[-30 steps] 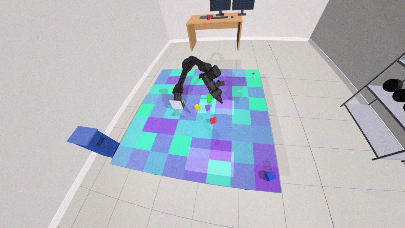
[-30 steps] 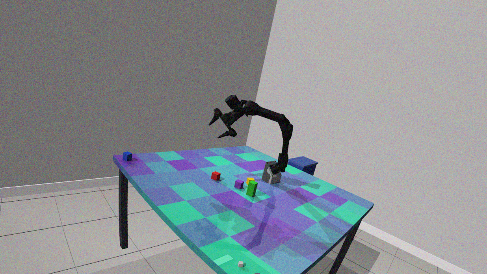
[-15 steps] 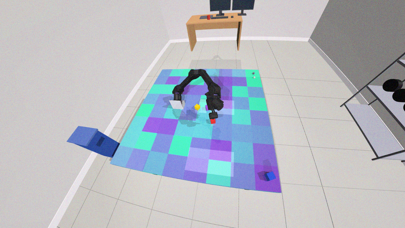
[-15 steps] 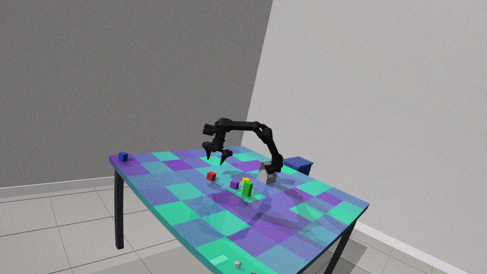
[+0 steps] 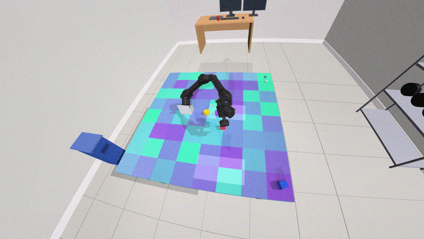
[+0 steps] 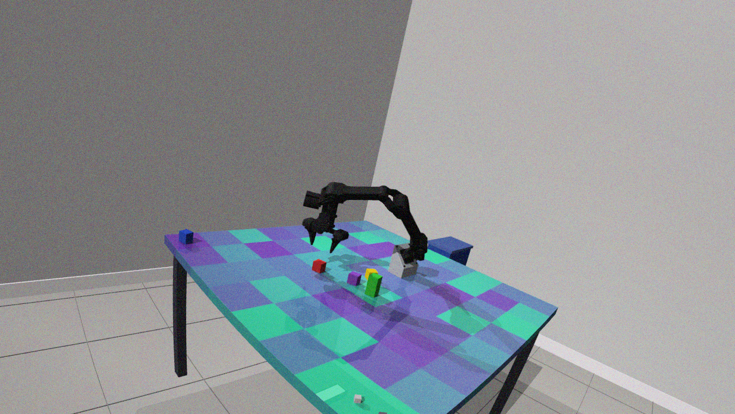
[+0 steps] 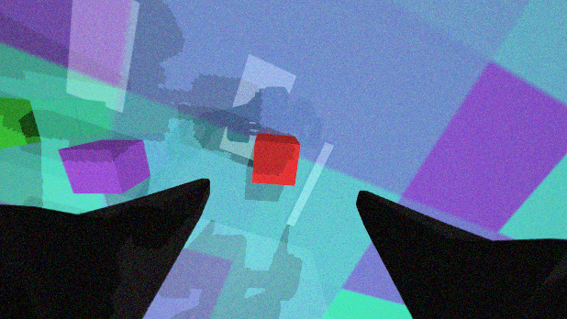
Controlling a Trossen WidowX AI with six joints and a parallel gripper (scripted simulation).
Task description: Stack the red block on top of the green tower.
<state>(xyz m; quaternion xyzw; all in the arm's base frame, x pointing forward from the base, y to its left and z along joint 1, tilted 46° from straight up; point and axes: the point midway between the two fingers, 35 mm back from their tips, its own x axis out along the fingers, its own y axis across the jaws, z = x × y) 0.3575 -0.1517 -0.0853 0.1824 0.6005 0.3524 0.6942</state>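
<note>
Right now my gripper tip is 70 mm above the red block. The rest, counted from my gripper tip: purple block: 60 mm behind, 150 mm to the left, 70 mm below; then blue block: 410 mm ahead, 400 mm to the right, 70 mm below; then yellow block: 170 mm behind, 150 mm to the left, 80 mm below.
</note>
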